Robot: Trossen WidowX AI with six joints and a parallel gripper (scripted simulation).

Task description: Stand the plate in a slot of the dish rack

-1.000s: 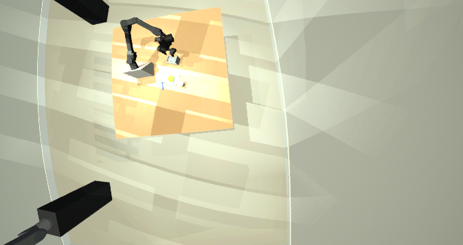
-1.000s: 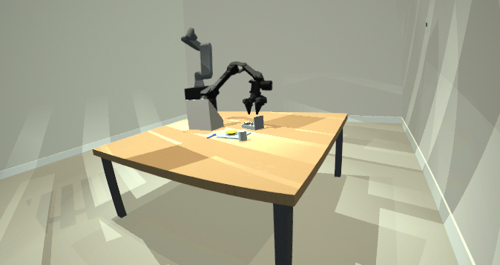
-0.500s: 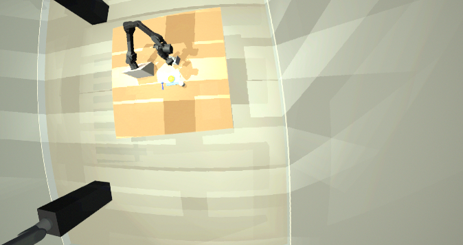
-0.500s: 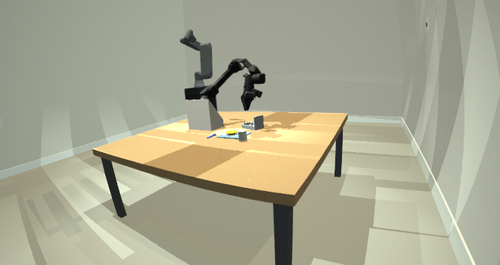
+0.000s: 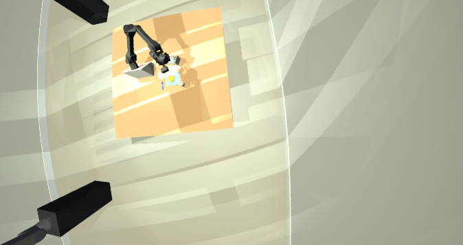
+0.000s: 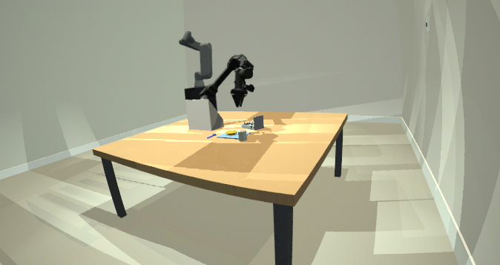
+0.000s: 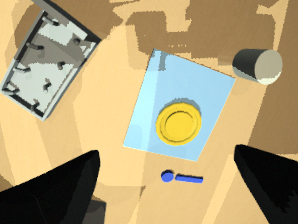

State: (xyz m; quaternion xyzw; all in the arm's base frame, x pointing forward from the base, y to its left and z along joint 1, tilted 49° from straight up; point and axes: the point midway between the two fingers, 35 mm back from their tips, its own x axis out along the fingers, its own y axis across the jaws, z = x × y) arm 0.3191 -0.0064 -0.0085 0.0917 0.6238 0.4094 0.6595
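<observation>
Right now the plate is 140 mm below my gripper tip, 60 mm to the right of it and 20 mm behind it. From my gripper tip the other things lie so: dish rack (130 mm to the left, 130 mm below, 10 mm behind); white cup (130 mm below, 120 mm to the right, 100 mm ahead).
</observation>
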